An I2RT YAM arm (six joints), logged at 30 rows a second.
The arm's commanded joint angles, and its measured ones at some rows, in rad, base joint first. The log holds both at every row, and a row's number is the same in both.
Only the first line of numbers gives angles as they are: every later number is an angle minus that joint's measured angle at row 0.
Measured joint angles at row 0:
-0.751, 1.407, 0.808, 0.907, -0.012, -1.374
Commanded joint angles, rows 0 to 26:
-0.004, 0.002, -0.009, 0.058, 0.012, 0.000
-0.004, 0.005, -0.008, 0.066, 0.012, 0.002
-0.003, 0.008, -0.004, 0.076, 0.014, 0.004
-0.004, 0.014, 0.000, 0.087, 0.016, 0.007
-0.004, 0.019, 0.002, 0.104, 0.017, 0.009
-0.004, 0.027, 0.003, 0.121, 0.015, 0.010
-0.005, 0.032, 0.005, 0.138, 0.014, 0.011
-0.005, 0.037, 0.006, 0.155, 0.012, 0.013
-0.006, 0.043, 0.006, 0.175, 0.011, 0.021
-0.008, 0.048, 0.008, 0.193, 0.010, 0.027
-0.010, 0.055, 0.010, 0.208, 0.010, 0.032
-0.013, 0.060, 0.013, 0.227, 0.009, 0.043
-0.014, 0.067, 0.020, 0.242, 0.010, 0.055
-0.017, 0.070, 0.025, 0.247, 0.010, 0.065
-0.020, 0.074, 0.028, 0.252, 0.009, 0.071
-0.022, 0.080, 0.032, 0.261, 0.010, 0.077
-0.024, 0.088, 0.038, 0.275, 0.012, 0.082
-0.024, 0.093, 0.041, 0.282, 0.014, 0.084
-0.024, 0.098, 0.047, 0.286, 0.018, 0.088
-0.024, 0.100, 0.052, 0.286, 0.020, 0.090
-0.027, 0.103, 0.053, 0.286, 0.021, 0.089
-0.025, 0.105, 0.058, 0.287, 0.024, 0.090
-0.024, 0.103, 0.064, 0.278, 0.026, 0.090
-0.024, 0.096, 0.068, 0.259, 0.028, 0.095
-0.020, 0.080, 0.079, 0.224, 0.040, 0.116
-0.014, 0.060, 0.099, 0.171, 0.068, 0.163
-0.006, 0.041, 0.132, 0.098, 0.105, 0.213
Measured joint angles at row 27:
-0.018, 0.100, 0.047, 0.170, 0.034, 0.083
